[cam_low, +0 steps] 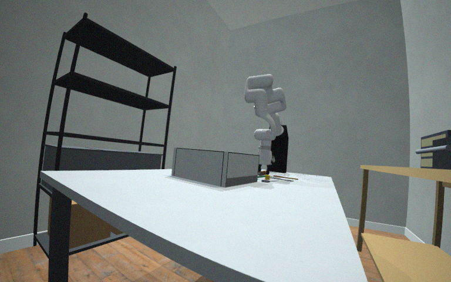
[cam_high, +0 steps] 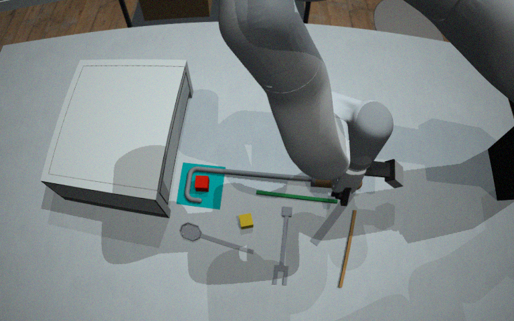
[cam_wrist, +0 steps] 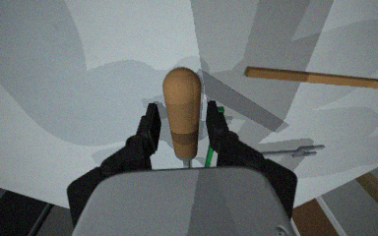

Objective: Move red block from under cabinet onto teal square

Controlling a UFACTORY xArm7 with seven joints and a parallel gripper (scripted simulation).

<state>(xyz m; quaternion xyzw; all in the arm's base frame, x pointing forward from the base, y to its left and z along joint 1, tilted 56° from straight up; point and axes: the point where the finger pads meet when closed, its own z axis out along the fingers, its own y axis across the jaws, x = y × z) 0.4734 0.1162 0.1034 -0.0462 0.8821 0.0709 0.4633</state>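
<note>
My gripper is now 20 mm past the grey flat bar, 70 mm to the right of it and 20 mm above it. Also, from my hand: wooden stick (70 mm behind, 130 mm to the left, 20 mm below); green stick (70 mm ahead, 60 mm to the left, 20 mm below); grey forked tool (70 mm ahead, 170 mm to the left, 20 mm below).
</note>
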